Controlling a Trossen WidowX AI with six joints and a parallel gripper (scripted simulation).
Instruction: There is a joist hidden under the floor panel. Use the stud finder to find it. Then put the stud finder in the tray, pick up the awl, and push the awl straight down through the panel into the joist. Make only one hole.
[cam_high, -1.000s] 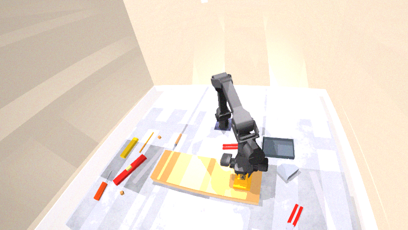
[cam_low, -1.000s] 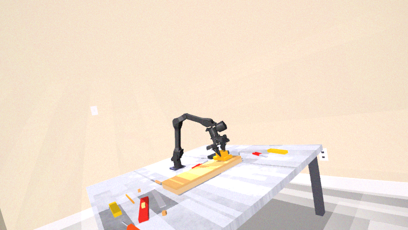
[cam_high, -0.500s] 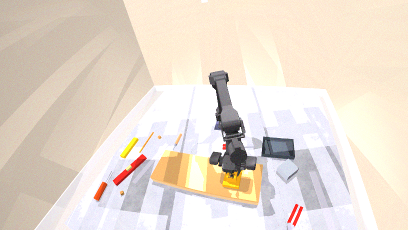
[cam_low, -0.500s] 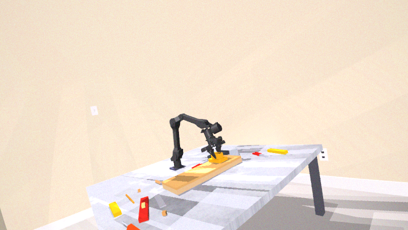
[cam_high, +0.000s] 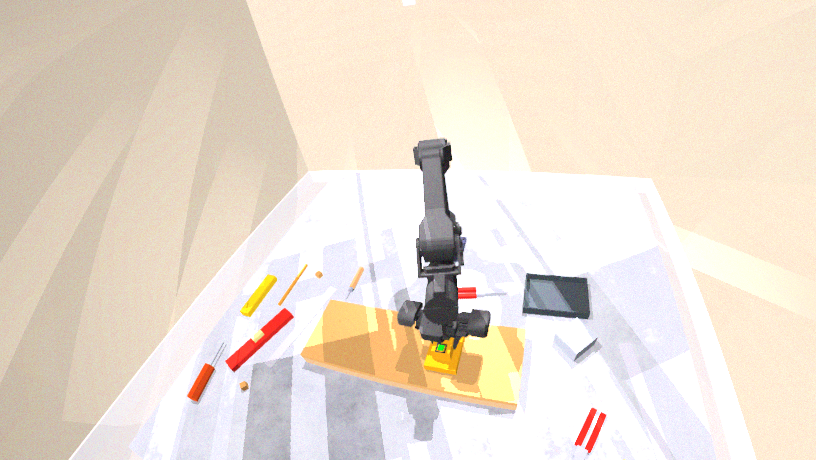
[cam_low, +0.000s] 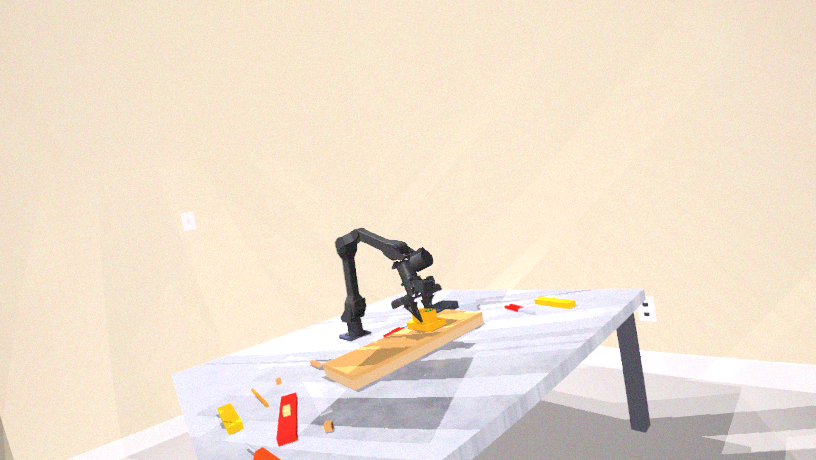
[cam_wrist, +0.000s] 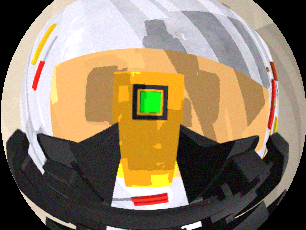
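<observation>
Now: the dark tray 190 mm behind my gripper tip, 270 mm to the left of it and 50 mm below it. From my gripper tip the other things lie so: square light (20 mm ahead, 30 mm above); then stud finder (10 mm ahead, 20 mm above); then grey block (50 mm behind, 300 mm to the left, 50 mm below).
</observation>
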